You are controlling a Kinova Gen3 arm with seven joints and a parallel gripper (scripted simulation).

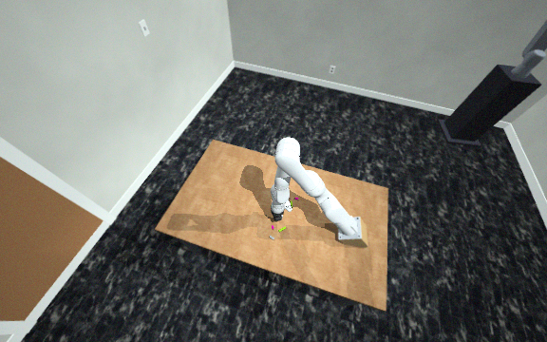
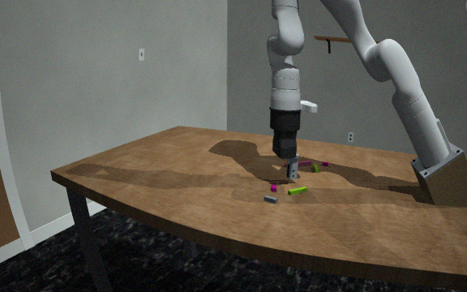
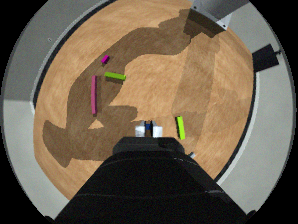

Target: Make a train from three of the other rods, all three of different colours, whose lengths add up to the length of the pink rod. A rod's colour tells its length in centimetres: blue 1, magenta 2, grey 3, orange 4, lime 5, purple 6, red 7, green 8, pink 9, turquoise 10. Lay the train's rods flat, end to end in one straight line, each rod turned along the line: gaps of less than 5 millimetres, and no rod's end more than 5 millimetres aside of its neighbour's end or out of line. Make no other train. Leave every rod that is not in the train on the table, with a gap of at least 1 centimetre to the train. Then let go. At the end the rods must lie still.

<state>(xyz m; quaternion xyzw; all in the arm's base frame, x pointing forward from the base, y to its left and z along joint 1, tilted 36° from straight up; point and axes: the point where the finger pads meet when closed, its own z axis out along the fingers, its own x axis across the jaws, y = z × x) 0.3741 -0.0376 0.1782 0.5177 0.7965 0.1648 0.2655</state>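
The blue rod lies 10 mm below my hand. The rest, counted from my hand: pink rod: 140 mm to the right, 30 mm below, 10 mm behind; then grey rod: 130 mm to the left, 30 mm below, 30 mm ahead.
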